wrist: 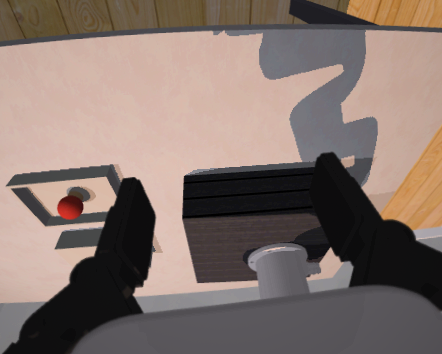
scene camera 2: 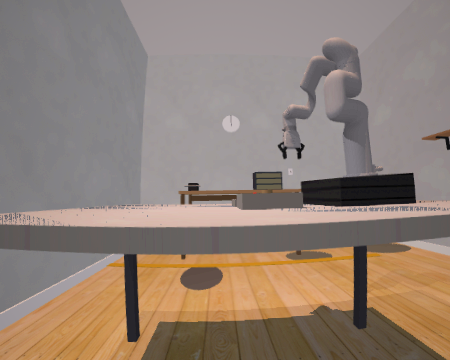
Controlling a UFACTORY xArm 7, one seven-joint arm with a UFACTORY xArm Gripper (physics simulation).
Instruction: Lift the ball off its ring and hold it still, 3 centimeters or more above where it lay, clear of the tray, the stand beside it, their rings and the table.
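Frame: origin at the arm's base, x back, y right, z up, level; millimetres.
Seen in the pictures: gripper, fingertip midpoint: [wrist: 230, 185] [scene camera 2: 292, 158]; arm's base, origin of the base link: [wrist: 276, 257] [scene camera 2: 359, 176].
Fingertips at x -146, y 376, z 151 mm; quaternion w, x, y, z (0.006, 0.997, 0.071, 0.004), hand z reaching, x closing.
Pixels of each thing's top centre, then the offset from my fingertips to it.
- red ball, middle of its top: [wrist: 66, 216] dx -265, dy -274, dz -199 mm
- second grey-walled shape, middle of its top: [wrist: 104, 264] [scene camera 2: 266, 189] dx -248, dy -458, dz -195 mm
The red ball [wrist: 70, 207] is at the left in the wrist view, within the outline of a grey-walled square tray [wrist: 60, 175] [scene camera 2: 270, 201]. A small tan piece shows beside the ball, with a round shadow; the ball's ring cannot be made out. In the scene view a tiny red spot shows just above the tray's rim. A second grey-walled shape [wrist: 80, 239] lies beside the tray, partly hidden by a finger; I cannot tell if it is the stand. My gripper [scene camera 2: 292, 156] [wrist: 230, 185] is open and empty, high above the table, away from the ball.
The black block [scene camera 2: 360, 190] [wrist: 250, 197] under the arm's base stands right of the tray on the pale table [scene camera 2: 215, 240] [wrist: 150, 100]. The arm's shadow falls across the table in the wrist view. Another table with a drawer box [scene camera 2: 267, 180] stands in the background.
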